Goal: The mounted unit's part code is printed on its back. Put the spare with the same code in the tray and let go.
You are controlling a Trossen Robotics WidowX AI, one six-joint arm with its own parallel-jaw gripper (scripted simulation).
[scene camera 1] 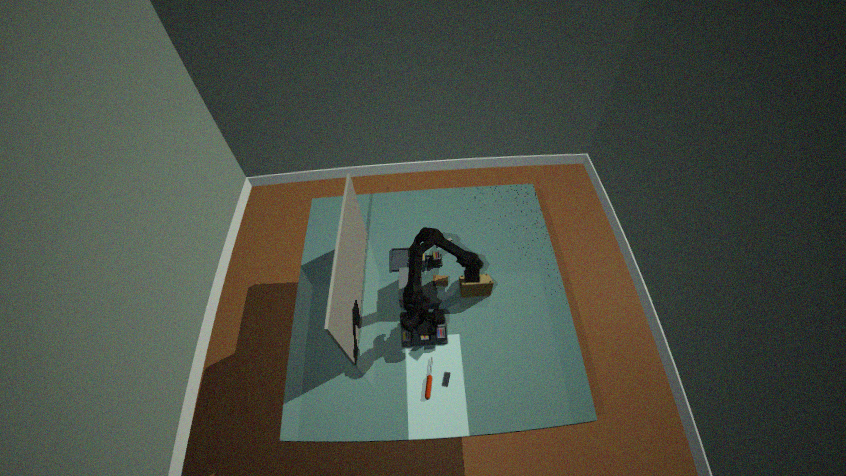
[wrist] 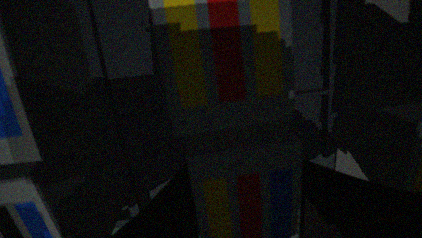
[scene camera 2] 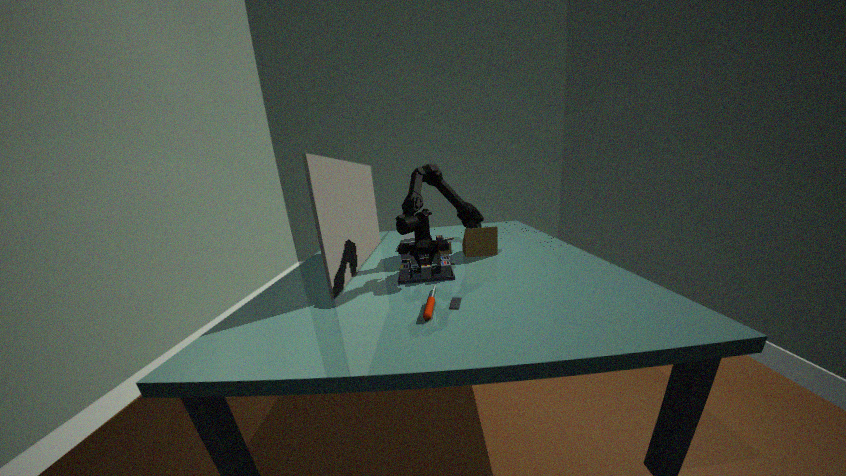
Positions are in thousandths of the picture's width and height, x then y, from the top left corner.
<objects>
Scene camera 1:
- upright panel: 405, 671
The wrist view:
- my gripper: 553, 695
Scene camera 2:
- my gripper: 503, 564
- upright panel: 405, 415
</objects>
